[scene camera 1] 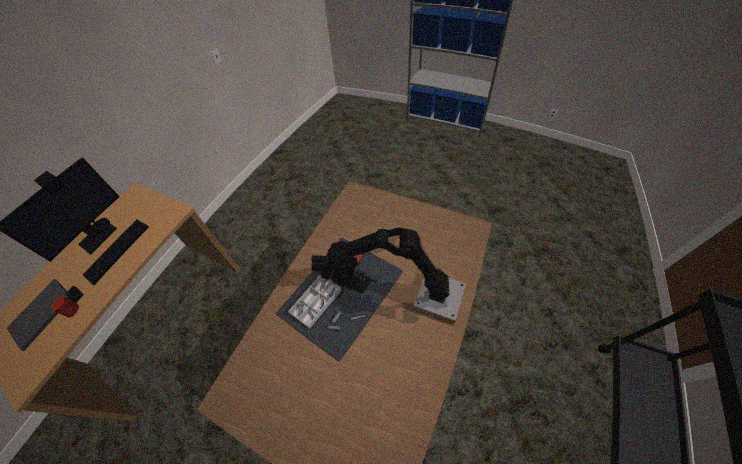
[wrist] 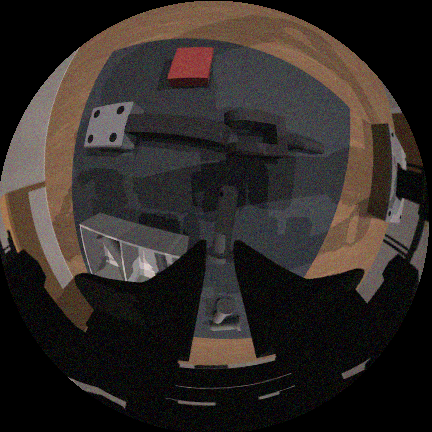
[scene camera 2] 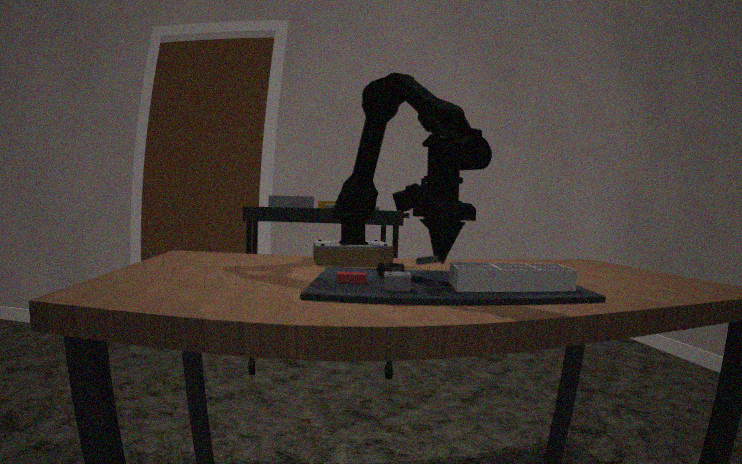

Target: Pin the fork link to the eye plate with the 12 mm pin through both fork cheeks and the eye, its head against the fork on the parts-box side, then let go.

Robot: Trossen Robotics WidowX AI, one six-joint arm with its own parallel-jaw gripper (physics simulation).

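Seen in the pictures: gripper, fingertip midpoint: [scene camera 1: 347,286] [wrist: 219,245] [scene camera 2: 439,260]; arm's base, origin of the base link: [scene camera 1: 438,294] [wrist: 399,182] [scene camera 2: 353,243].
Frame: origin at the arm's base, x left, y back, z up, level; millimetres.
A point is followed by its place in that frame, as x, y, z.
My gripper [scene camera 2: 442,261] {114, -358, -2} [wrist: 219,245] {114, -358, -2} is shut on the grey pin [scene camera 2: 426,260] {89, -362, -2} [wrist: 226,210] {86, -357, 3}, above the mat. The pin lies across the fingertips; its free end, with a small dark hole, points toward the fork in the wrist view, and a wider collar shows at the fingertips. The eye plate [scene camera 2: 397,281] {15, -485, -22} [wrist: 107,125] {22, -455, -13} is a pale block with dark holes. Its dark tongue [wrist: 175,127] runs to the dark fork link [wrist: 255,148] {45, -338, -11}, whose cheeks stand around the tongue's end. The held pin is apart from the fork. Whether the eye and cheek holes line up is too dark to tell.
The white parts box [scene camera 1: 314,300] {222, -456, -9} [scene camera 2: 511,277] {192, -506, -14} [wrist: 135,235] {117, -429, -14} stands on the dark mat [scene camera 1: 341,347] {343, -271, -37} [scene camera 2: 465,299] {100, -551, -38} [wrist: 290,85] {-45, -291, -37}. A red block [scene camera 1: 358,257] {-46, -385, -22} [scene camera 2: 351,277] {-44, -409, -27} [wrist: 192,62] {-40, -390, -23} lies beyond the fork. Several loose small parts [scene camera 1: 335,316] {244, -347, -19} [wrist: 223,305] {218, -342, -24} lie beside the box.
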